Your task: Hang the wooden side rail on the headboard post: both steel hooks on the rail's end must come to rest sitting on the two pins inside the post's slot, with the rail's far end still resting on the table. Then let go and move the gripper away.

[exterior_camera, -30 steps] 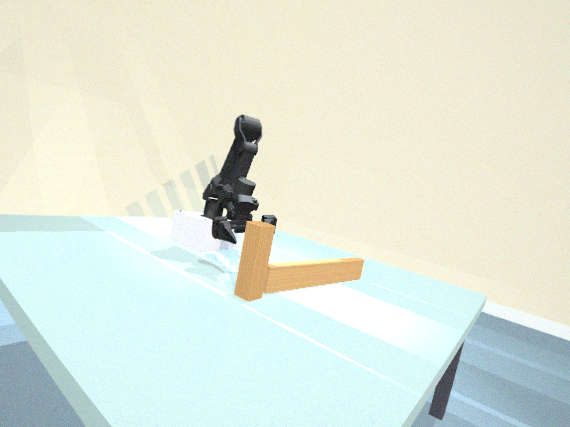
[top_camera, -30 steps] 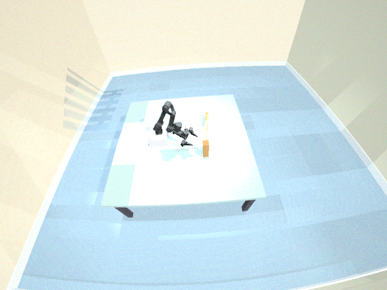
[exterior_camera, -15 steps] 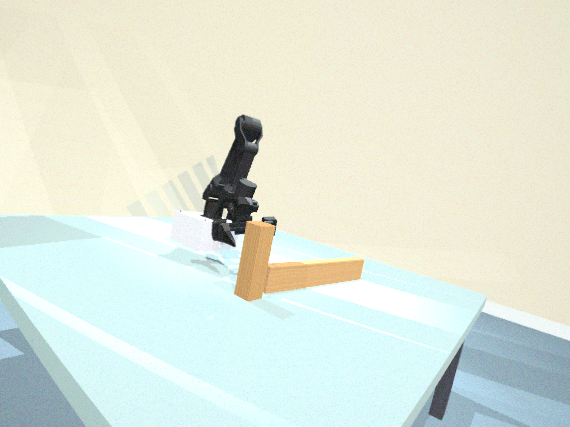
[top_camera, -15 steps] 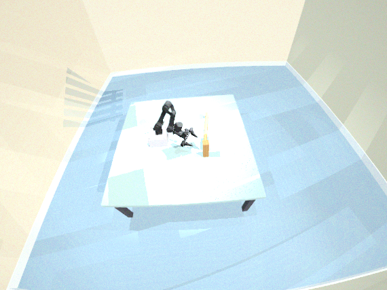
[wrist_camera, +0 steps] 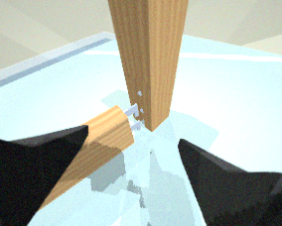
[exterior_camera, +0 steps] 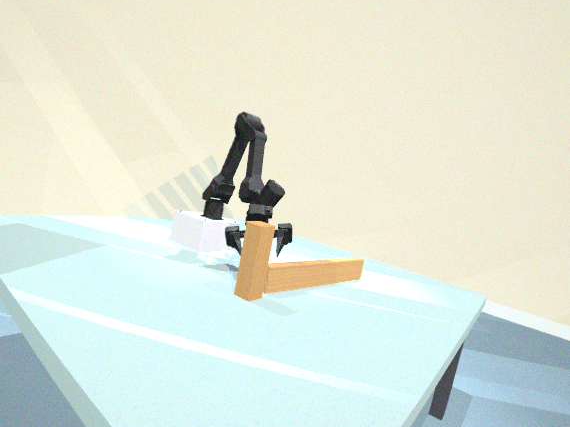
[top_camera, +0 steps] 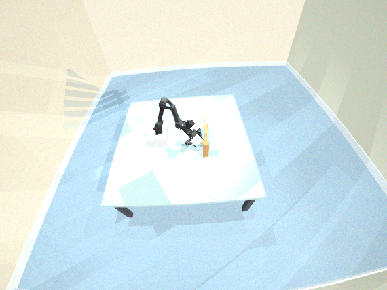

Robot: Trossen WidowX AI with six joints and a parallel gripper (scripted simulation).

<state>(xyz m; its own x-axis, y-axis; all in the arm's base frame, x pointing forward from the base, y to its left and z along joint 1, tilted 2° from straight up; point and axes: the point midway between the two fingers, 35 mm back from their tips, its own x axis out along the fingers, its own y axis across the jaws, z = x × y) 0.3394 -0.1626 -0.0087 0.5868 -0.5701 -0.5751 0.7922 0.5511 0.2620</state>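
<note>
The wooden headboard post lies 7 cm to the right of my gripper tip, 4 cm ahead of it and 1 cm above it.
</note>
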